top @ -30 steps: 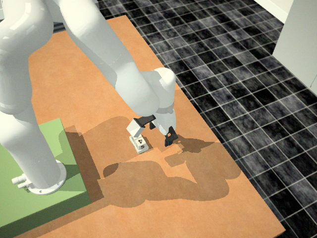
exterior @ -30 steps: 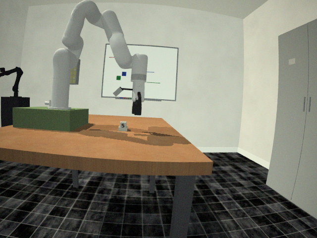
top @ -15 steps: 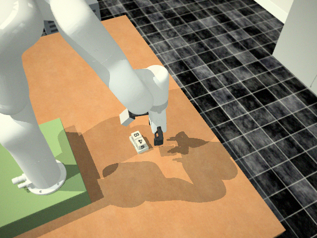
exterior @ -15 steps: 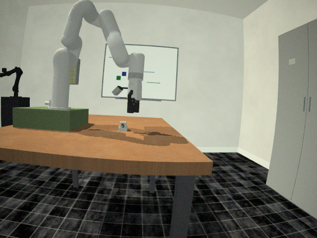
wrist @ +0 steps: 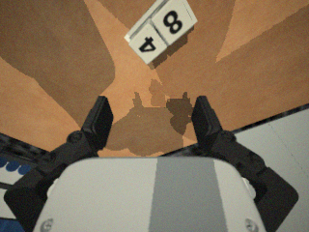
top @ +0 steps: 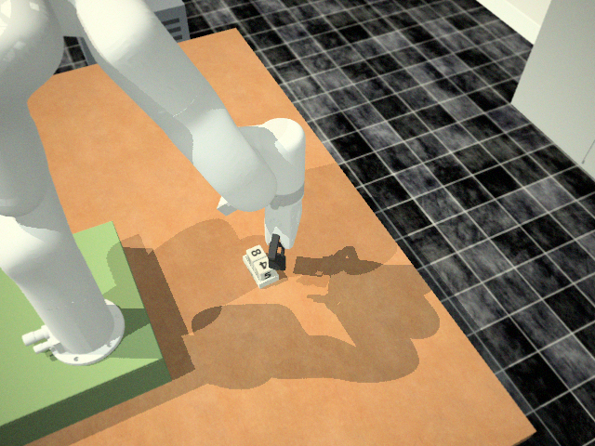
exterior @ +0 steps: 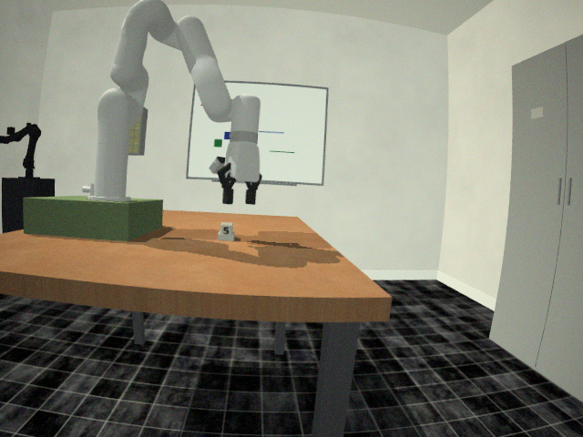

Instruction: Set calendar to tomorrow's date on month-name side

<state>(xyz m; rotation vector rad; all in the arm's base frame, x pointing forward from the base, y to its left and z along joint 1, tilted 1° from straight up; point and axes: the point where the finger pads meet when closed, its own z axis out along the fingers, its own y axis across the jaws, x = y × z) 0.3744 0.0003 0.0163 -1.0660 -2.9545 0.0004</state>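
Right now my hand is 80 mm above the calendar cube, 30 mm past it and 20 mm to the right of it. Round my hand: calendar tray (100 mm below, 40 mm to the left, 30 mm behind).
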